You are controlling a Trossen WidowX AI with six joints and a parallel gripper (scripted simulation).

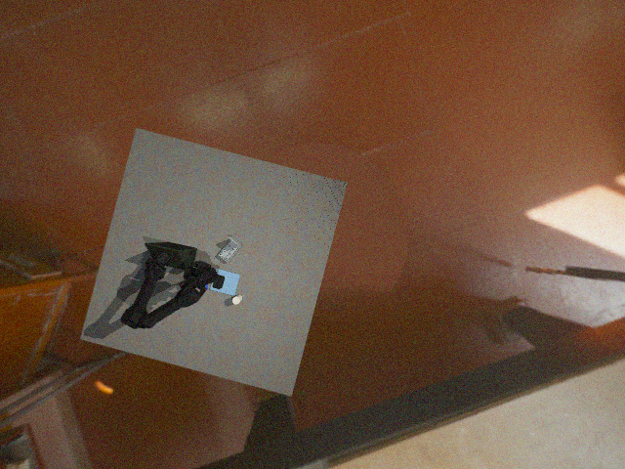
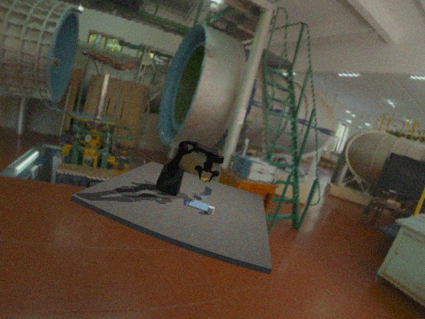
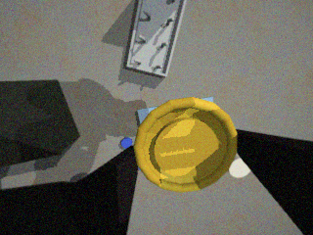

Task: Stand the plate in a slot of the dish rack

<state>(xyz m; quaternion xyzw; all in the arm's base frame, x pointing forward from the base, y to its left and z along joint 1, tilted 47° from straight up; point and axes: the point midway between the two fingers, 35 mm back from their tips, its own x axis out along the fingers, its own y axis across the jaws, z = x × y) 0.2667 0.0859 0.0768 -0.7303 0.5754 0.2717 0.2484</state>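
The grey dish rack lies 160 mm below my gripper tip, 120 mm to the left of it and 10 mm behind it. From my gripper tip the other things lie so: mat 180 mm below, 70 mm to the right, 30 mm ahead; then blue spoon 180 mm below, 100 mm to the right, 80 mm behind; then yellow plate 10 mm above.
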